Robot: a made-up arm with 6 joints.
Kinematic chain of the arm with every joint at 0, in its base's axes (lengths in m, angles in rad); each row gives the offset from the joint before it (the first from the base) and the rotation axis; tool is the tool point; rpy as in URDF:
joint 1: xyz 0 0 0.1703 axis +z
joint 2: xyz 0 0 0 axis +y
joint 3: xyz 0.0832 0 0.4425 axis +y
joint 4: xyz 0.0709 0 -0.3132 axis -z
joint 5: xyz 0 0 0 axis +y
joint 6: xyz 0.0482 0 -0.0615 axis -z
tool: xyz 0 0 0 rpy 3.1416 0 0
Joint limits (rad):
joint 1: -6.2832..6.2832
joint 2: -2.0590..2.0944
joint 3: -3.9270..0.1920
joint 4: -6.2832..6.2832
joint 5: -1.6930..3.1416
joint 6: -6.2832..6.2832
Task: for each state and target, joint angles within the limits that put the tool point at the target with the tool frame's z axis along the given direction. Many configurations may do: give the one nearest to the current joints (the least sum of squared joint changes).
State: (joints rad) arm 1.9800 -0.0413 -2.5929 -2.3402 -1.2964 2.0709
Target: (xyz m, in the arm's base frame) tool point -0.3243 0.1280 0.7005 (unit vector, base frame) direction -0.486 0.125 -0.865
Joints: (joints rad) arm 2.7515 0.0028 -1.8909 -3.0709 -1.3671 2.0709
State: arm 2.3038 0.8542 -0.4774 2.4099 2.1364 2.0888
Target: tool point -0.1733 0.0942 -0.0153 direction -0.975 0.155 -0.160
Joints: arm 2.2943 1.3805 -0.0819 2.0898 2.3330 2.0888
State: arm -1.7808 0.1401 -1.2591 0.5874 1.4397 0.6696
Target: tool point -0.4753 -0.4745 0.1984 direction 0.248 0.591 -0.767
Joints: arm -2.3359 0.8179 -1.7255 -0.2327 1.5700 0.6696
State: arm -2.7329 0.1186 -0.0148 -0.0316 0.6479 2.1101
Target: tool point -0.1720 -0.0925 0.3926 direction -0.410 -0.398 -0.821
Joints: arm -2.5550 -0.5141 -0.2590 0.5480 0.2019 2.1101
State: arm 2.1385 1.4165 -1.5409 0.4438 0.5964 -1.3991
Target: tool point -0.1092 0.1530 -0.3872 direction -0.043 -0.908 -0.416
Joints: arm 2.1896 1.8891 -1.1647 1.1379 0.6675 -1.3991
